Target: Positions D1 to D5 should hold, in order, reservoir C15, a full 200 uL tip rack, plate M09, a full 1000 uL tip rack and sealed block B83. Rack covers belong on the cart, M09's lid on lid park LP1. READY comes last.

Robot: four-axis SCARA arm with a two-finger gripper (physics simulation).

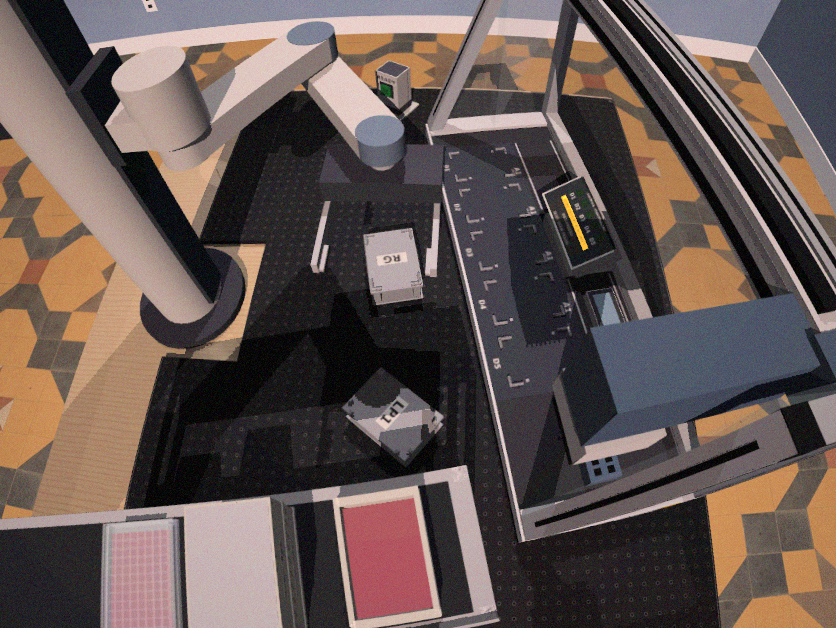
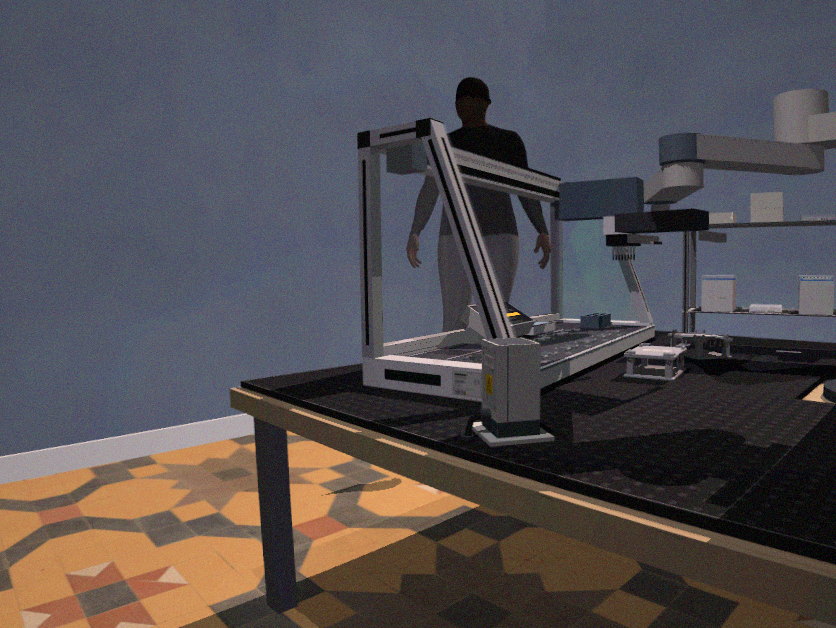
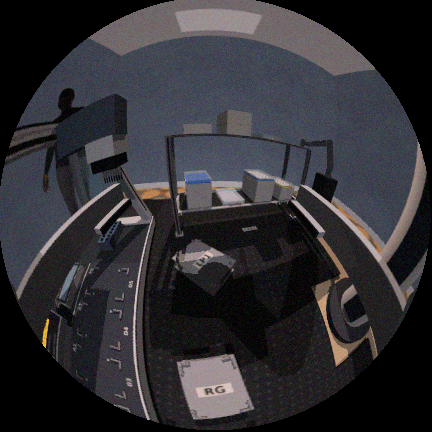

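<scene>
My gripper (image 1: 375, 262) (image 3: 207, 190) is open and empty, held above the grey RG stand (image 1: 395, 237) (image 3: 215, 370), its two fingers wide apart. The dark deck (image 1: 500, 405) has corner brackets at D1 to D5, with no labware standing in them. Lid park LP1 (image 1: 407, 436) (image 3: 215, 282) is bare and stands turned at an angle. On the shelf unit (image 1: 481, 547) (image 3: 171, 175) are a red-topped tray (image 1: 388, 557), a pink gridded item (image 1: 141, 574), a blue-topped box (image 3: 198, 192) and a blue-rimmed box (image 3: 258, 186); their names are unreadable. The READY box (image 1: 394, 81) (image 2: 511, 385) stands at the table's edge.
A blue pipetting head (image 1: 702, 365) (image 2: 601, 198) (image 3: 92, 130) hangs over the deck's far end. A blue block (image 1: 602, 467) (image 3: 110, 237) sits below it. A tilted screen (image 1: 579, 223) stands behind the deck. A person (image 2: 486, 145) (image 3: 66, 102) stands beyond the frame.
</scene>
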